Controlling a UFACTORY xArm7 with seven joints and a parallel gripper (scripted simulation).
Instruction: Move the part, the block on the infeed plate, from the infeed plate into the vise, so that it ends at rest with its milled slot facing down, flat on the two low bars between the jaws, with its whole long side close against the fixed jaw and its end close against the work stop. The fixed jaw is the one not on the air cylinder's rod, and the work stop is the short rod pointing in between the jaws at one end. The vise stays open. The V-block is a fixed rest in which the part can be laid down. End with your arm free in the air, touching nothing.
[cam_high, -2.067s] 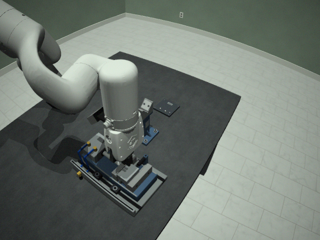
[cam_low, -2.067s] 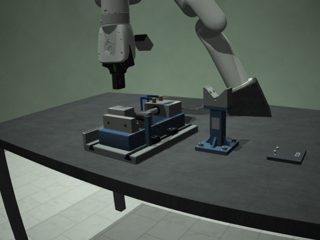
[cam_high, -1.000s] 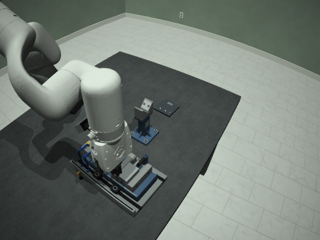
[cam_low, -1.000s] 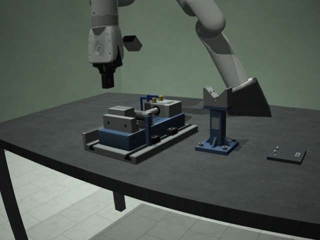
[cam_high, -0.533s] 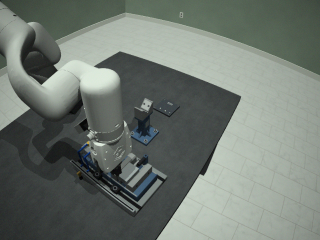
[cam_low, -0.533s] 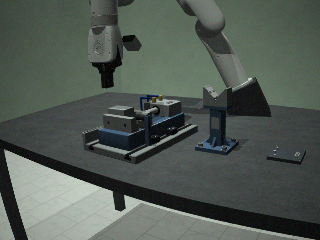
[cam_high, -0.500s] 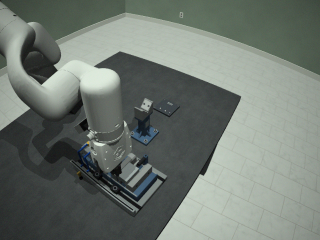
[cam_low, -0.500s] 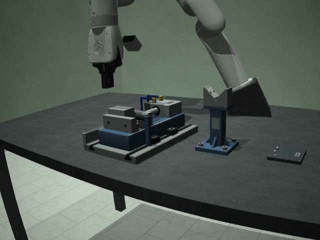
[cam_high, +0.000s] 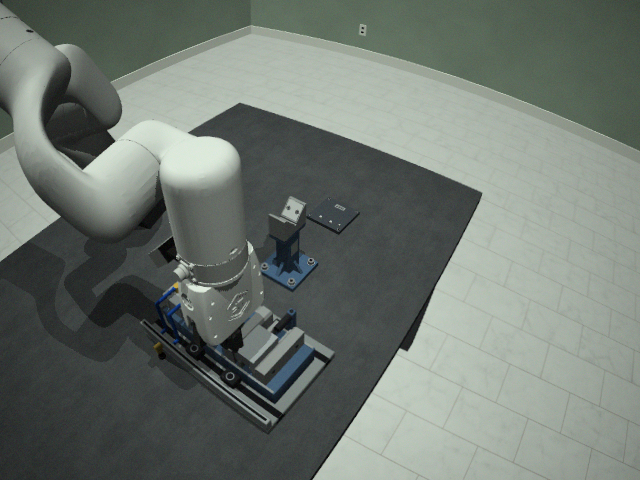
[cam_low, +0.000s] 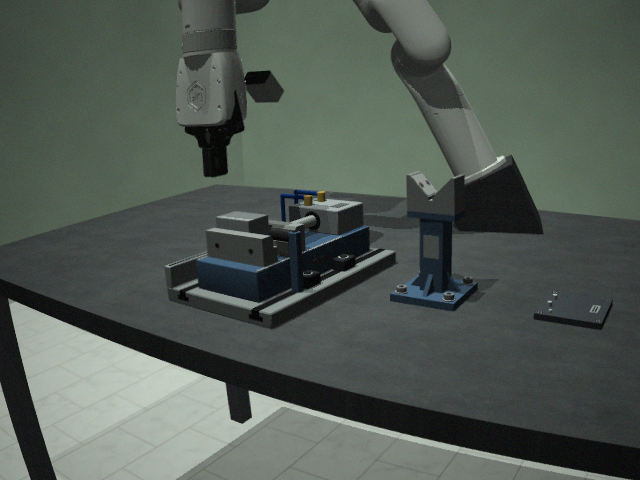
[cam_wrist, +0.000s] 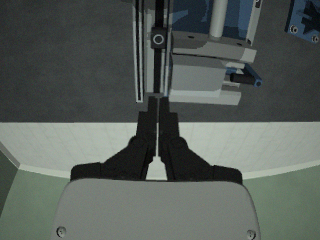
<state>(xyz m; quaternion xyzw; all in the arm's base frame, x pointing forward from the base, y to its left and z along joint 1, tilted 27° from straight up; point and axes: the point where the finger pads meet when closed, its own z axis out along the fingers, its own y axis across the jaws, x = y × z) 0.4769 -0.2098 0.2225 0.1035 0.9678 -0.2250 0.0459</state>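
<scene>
Now: the part 10 mm ahead of my hand, 40 mm to the left of it and 90 mm below it. Also, from my hand: work stop (30 mm ahead, 110 mm to the left, 90 mm below); moving jaw (20 mm behind, 70 mm to the left, 100 mm below); fixed jaw (40 mm ahead, 60 mm to the left, 100 mm below).
</scene>
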